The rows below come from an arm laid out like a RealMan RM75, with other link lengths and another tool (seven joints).
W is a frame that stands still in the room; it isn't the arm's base.
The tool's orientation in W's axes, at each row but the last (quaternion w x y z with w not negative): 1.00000, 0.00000, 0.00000, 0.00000; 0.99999, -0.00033, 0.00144, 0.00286; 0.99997, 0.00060, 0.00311, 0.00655; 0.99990, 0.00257, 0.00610, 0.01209; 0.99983, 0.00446, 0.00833, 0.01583; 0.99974, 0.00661, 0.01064, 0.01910
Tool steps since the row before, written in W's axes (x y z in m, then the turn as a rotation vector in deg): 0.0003, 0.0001, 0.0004, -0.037, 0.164, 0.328; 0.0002, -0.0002, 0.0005, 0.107, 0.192, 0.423; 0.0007, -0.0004, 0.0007, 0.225, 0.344, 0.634; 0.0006, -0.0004, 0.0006, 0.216, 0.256, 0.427; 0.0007, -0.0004, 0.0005, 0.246, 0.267, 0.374; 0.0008, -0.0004, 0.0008, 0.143, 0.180, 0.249
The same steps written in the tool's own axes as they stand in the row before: 0.0003, 0.0001, 0.0004, -0.037, 0.164, 0.328; 0.0002, -0.0002, 0.0005, 0.107, 0.191, 0.423; 0.0007, -0.0004, 0.0007, 0.226, 0.342, 0.635; 0.0006, -0.0004, 0.0006, 0.217, 0.253, 0.428; 0.0007, -0.0004, 0.0005, 0.248, 0.263, 0.376; 0.0008, -0.0004, 0.0008, 0.145, 0.178, 0.250
